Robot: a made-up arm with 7 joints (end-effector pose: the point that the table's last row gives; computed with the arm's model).
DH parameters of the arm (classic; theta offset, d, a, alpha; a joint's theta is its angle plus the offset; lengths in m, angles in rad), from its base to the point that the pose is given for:
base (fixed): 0 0.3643 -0.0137 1.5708
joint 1: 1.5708 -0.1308 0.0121 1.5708
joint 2: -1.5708 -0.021 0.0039 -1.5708
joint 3: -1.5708 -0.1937 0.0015 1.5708
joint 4: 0 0.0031 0.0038 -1.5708
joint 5: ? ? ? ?
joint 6: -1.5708 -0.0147 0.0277 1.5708
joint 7: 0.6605 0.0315 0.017 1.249
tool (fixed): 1.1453 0.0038 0 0
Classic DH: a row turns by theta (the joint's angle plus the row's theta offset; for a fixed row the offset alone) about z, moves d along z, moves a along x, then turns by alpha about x.
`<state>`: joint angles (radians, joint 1 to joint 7).
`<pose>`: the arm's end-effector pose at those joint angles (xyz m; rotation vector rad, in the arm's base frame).
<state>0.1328 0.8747 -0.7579 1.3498 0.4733 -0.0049 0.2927</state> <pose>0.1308 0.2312 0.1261 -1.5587 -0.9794 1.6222</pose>
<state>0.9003 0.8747 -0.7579 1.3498 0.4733 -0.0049 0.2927</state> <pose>0.2557 0.2312 0.2932 -2.2353 -1.3473 1.0025</pose>
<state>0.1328 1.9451 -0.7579 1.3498 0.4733 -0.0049 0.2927</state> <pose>0.1007 0.4135 0.3512 -0.7540 -1.6052 0.8714</pose>
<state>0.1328 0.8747 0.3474 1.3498 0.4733 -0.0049 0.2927</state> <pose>0.1663 0.3583 0.2844 1.9212 1.8563 -1.2369</pose>
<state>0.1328 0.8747 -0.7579 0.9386 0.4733 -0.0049 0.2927</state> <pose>0.1069 0.3040 0.0959 -1.1226 -1.2682 1.7127</pose>
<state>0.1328 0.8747 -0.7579 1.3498 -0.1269 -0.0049 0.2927</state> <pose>0.1366 0.2389 0.1308 -1.4355 -1.0293 0.9654</pose>
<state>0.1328 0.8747 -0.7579 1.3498 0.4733 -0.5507 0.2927</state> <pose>0.1431 0.2339 0.1011 -2.1839 -0.8222 1.3582</pose>
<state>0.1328 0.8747 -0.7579 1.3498 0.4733 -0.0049 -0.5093</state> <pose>0.1208 0.2222 0.1244 -1.5207 -1.9815 1.4429</pose>
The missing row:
joint 5: 0 -0.2419 0.015 -1.5708
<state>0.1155 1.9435 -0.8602 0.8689 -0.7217 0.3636 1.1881</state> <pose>0.0679 0.4759 0.3978 0.9896 -0.9715 0.7904</pose>
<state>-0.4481 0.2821 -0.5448 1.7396 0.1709 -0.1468 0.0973</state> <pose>0.0381 0.0709 0.1285 -2.0415 -0.7482 2.0527</pose>
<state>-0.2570 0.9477 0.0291 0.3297 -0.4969 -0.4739 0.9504</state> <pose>-0.0342 0.4802 0.1455 -0.4347 -0.6925 1.5621</pose>
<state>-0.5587 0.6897 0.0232 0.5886 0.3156 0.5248 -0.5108</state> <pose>-0.0649 0.3400 0.0957 0.6667 -2.0039 1.2924</pose>
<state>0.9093 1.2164 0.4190 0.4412 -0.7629 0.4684 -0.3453</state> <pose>0.0968 0.4788 0.3537 -0.4185 2.8248 -0.5706</pose>
